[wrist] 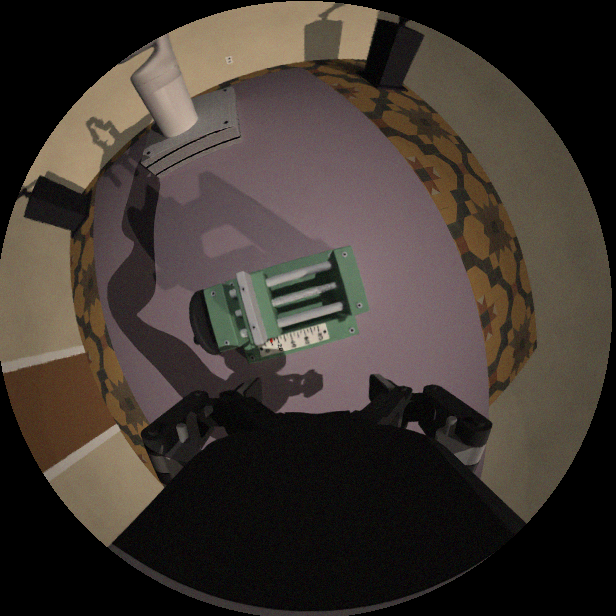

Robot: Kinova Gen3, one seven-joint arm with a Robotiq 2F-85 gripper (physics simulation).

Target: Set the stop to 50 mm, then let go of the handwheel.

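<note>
A green stop fixture (285, 298) lies on the mauve table, seen from high above. It has three grey rods, a grey carriage bar (251, 307) near its left end, and a white scale strip (298, 337) along its near side. A dark handwheel (198, 321) sticks out of the fixture's left end. The carriage sits at the low end of the scale, by a red mark. My gripper (314, 396) is open and empty, its two dark fingers spread wide at the bottom of the view, well above and clear of the fixture.
The arm's pale base (165, 91) stands on a grey mounting plate (195, 132) at the table's far left corner. The arm's shadow falls across the table left of the fixture. Patterned floor surrounds the table. Dark boxes (54, 201) stand off the table.
</note>
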